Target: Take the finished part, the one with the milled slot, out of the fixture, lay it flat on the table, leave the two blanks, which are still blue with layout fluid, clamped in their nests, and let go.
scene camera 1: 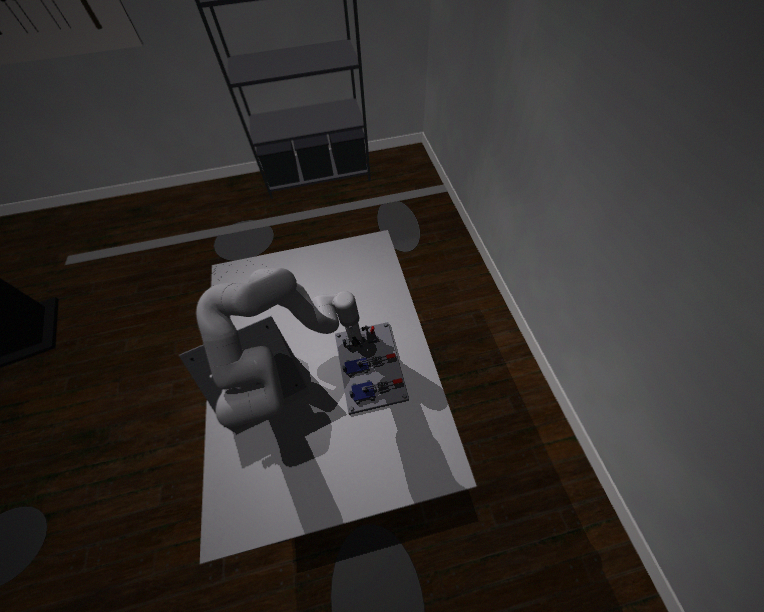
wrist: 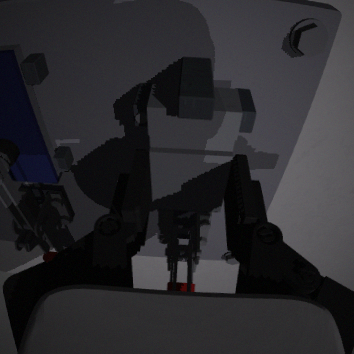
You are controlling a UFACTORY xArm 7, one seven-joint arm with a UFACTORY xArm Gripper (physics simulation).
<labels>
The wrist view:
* my gripper: 189, 171
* finished part: 190, 159
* fixture plate: 95, 63
</labels>
